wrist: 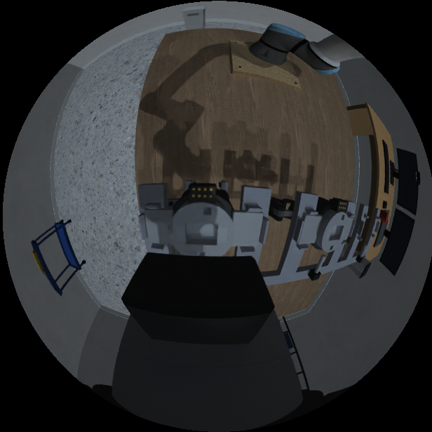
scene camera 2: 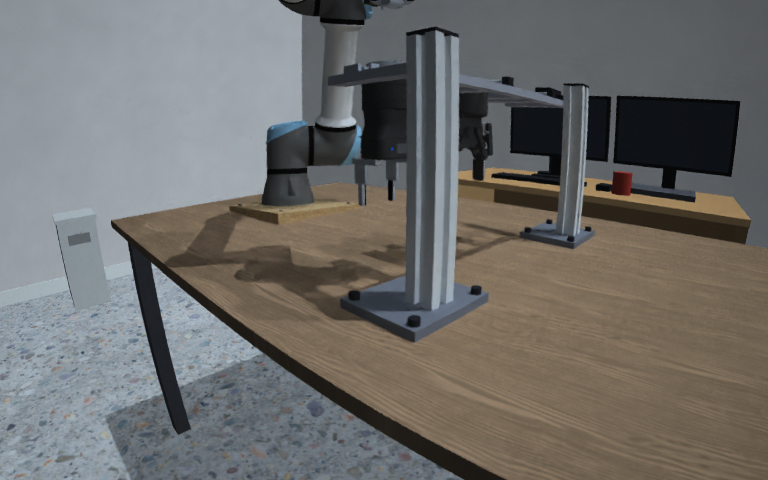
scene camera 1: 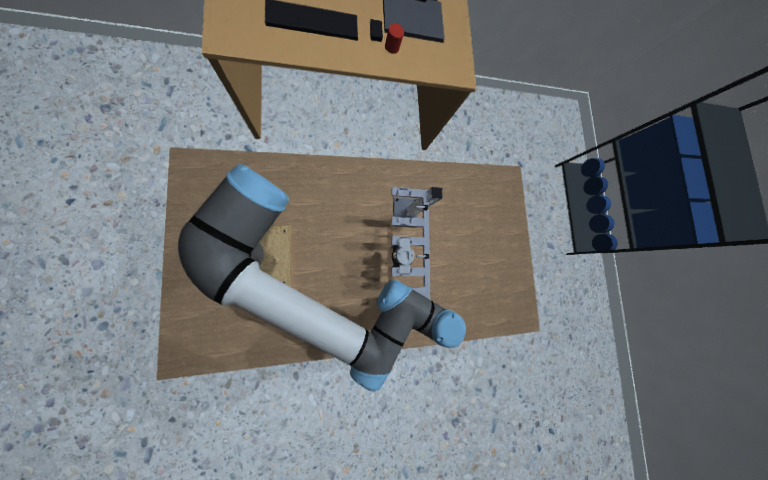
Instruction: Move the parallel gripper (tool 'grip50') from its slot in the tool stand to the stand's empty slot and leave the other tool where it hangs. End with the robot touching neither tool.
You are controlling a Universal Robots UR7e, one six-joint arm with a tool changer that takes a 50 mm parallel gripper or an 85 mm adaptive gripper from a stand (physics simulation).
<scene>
An adaptive gripper (scene camera 2: 472,106) is 0.66 m from the lens. A parallel gripper (scene camera 2: 384,104): 0.52 m from the lens. A tool stand (scene camera 2: 426,299) is 0.45 m from the lens. The marked spots on the tool stand and the parallel gripper are 0.25 m apart.
</scene>
